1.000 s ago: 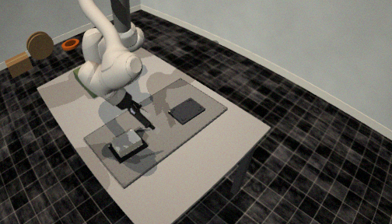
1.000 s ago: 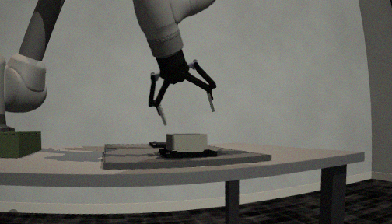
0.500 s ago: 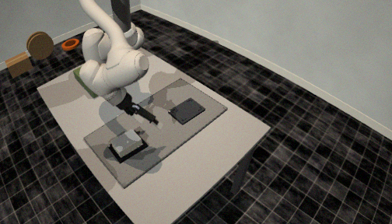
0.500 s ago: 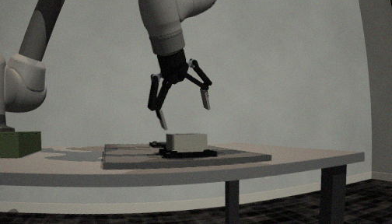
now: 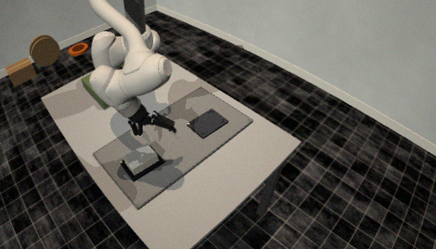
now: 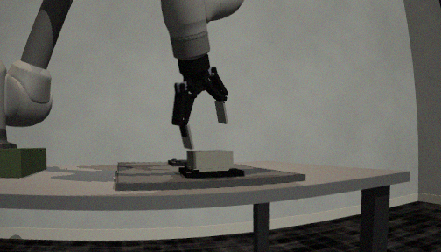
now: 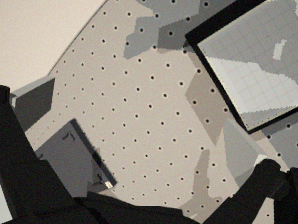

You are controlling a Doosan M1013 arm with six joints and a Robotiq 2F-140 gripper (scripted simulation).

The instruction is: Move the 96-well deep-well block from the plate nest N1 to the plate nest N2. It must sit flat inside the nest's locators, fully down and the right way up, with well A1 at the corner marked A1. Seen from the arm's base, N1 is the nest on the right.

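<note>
Right now my hand is 30 mm past the white deep-well block, 110 mm to the left of it and 70 mm above it.
</note>
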